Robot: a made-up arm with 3 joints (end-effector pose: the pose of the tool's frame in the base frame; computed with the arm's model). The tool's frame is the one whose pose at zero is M. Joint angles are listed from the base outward.
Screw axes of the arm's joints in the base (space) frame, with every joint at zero. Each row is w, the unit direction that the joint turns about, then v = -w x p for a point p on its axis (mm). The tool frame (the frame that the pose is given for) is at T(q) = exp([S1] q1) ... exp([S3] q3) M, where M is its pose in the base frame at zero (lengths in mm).
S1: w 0 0 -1 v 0 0 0
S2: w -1 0 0 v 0 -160 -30
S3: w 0 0 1 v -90 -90 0
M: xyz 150 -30 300 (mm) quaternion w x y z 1 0 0 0
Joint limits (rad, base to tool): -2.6..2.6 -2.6..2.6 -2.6..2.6
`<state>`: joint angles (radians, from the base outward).
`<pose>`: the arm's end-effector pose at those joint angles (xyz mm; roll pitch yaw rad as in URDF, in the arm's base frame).
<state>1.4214 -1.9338 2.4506</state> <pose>-134.4 -25.8 46.7 -2.0287 -0.6382 2.0058</pose>
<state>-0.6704 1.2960 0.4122</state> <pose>26.5 161.3 179.7 -1.2723 0.3959 0.7885</pose>
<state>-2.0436 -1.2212 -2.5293</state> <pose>153.3 163.1 73.1 -1.1517 0.5704 -0.8619</pose>
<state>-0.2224 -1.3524 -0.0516</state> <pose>186.2 -129.5 187.2 1.3521 0.0504 0.2112</pose>
